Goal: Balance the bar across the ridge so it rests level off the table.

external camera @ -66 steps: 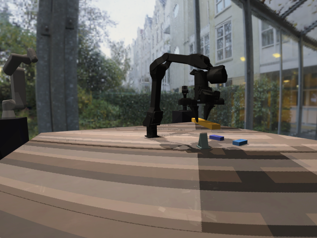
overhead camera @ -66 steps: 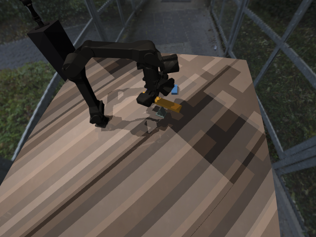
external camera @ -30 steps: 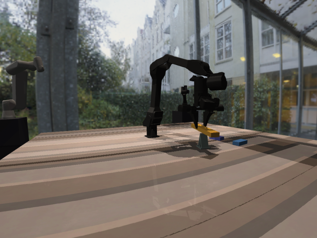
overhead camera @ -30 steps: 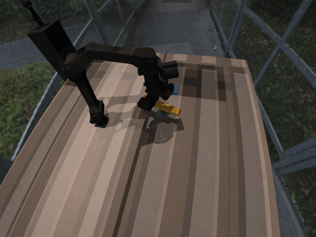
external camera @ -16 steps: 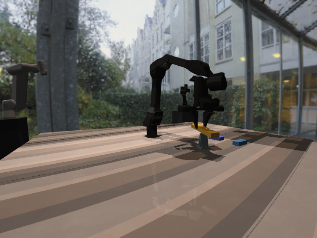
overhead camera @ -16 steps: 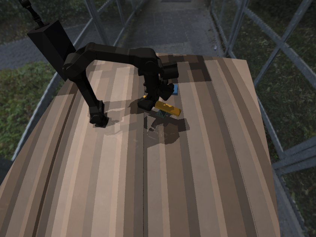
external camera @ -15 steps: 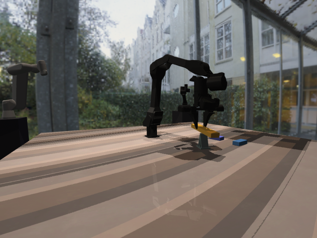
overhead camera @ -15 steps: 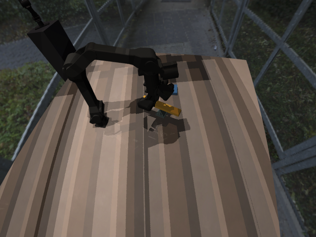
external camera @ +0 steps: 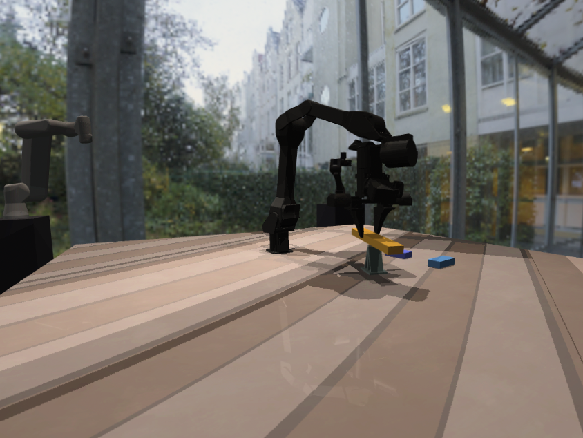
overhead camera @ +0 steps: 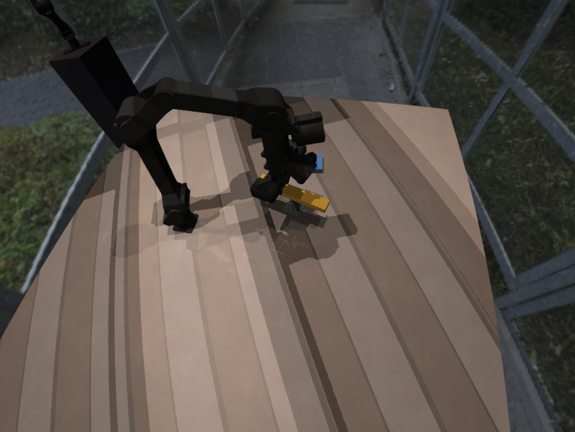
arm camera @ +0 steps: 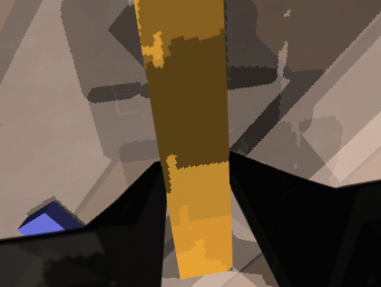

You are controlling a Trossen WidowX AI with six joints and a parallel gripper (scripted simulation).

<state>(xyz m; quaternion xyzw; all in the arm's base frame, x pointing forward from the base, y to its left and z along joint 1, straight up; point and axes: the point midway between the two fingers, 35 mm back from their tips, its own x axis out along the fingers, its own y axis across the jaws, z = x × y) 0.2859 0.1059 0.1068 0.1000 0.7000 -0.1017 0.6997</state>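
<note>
Now: gripper tip 30 mm short of the orange bar and 10 mm to the left of it. Also, from my gripper tip: light blue block 70 mm ahead, 170 mm to the left, 60 mm below; dark blue block 60 mm behind, 150 mm to the left, 60 mm below.
</note>
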